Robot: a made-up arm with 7 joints.
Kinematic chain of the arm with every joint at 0, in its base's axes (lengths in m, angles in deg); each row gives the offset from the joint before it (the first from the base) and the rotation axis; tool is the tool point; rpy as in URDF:
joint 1: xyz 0 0 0.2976 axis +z
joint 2: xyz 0 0 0 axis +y
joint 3: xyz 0 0 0.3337 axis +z
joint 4: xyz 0.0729 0 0 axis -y
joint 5: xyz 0.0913 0 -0.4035 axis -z
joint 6: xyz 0 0 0 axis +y
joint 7: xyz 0.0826 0 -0.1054 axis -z
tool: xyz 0 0 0 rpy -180 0 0
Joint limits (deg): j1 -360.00..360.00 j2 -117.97..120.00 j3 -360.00..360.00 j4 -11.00..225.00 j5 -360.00..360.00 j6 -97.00..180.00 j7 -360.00..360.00
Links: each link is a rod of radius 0.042 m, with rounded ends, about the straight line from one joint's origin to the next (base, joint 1, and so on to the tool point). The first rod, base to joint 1, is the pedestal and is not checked.
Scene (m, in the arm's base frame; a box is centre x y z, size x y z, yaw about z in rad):
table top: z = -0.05
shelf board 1: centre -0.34 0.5 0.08 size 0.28 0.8 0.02 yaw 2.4
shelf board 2: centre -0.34 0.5 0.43 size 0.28 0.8 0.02 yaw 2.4
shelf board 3: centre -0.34 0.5 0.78 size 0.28 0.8 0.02 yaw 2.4
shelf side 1: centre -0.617 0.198 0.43 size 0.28 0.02 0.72 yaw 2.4
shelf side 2: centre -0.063 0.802 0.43 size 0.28 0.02 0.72 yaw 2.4
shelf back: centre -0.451 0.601 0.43 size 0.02 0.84 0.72 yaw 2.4
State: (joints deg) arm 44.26 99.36 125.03 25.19 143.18 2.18 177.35
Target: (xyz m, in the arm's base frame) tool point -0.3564 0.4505 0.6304
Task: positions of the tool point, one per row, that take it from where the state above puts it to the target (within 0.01 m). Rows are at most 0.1 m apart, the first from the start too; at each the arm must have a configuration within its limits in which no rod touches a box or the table.
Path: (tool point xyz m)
1: -0.2997 0.2190 0.5079
2: -0.3266 0.2983 0.5531
3: -0.3459 0.3761 0.5939
4: -0.3564 0.4505 0.6304

